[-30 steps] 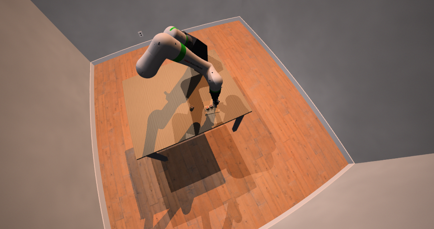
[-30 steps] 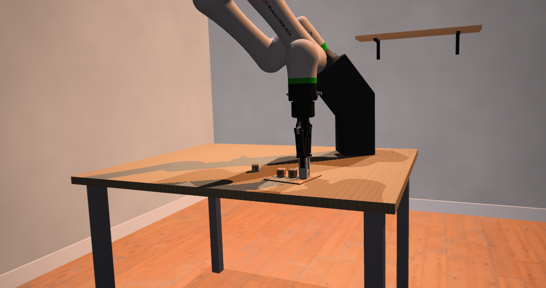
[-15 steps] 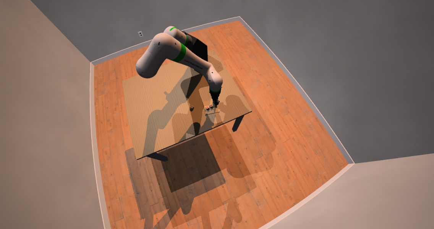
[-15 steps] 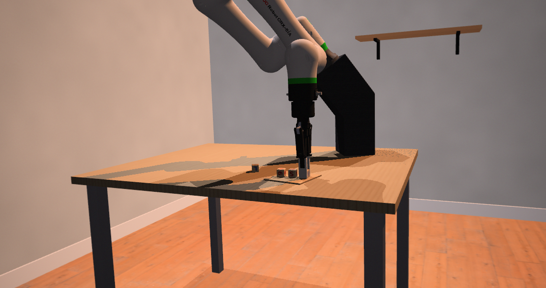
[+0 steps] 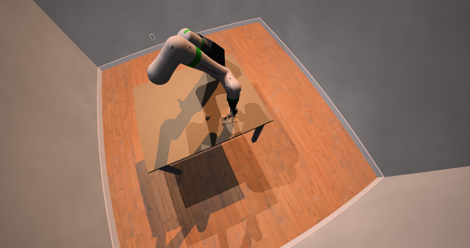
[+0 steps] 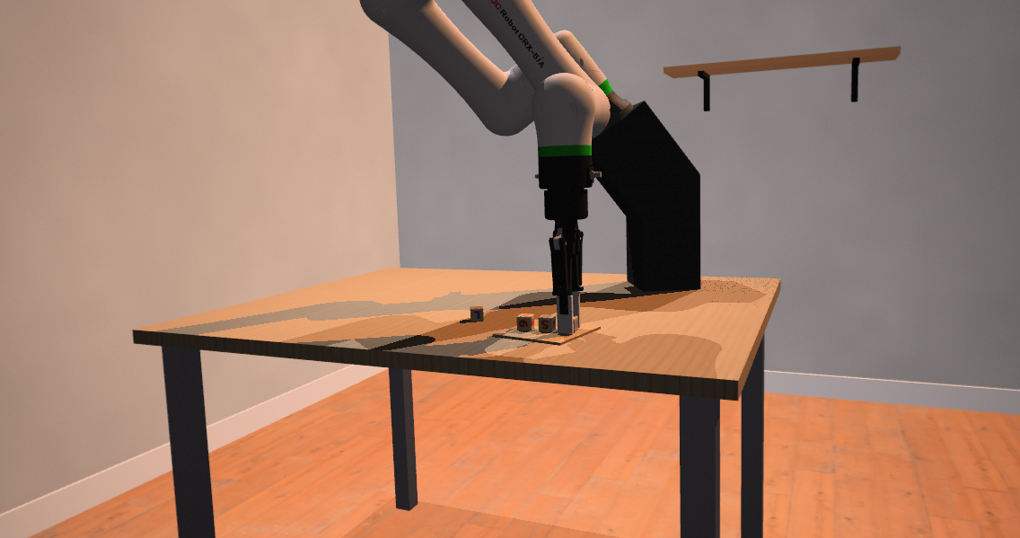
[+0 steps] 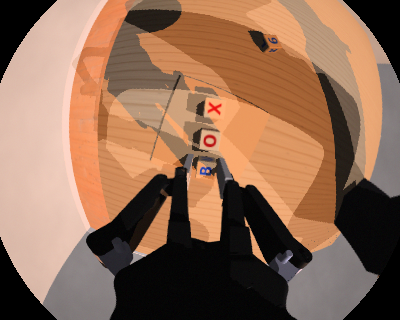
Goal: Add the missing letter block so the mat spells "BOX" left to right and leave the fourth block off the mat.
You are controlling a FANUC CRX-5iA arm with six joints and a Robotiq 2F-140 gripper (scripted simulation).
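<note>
The thin mat is 40 mm to the right of my hand and 40 mm below it.
</note>
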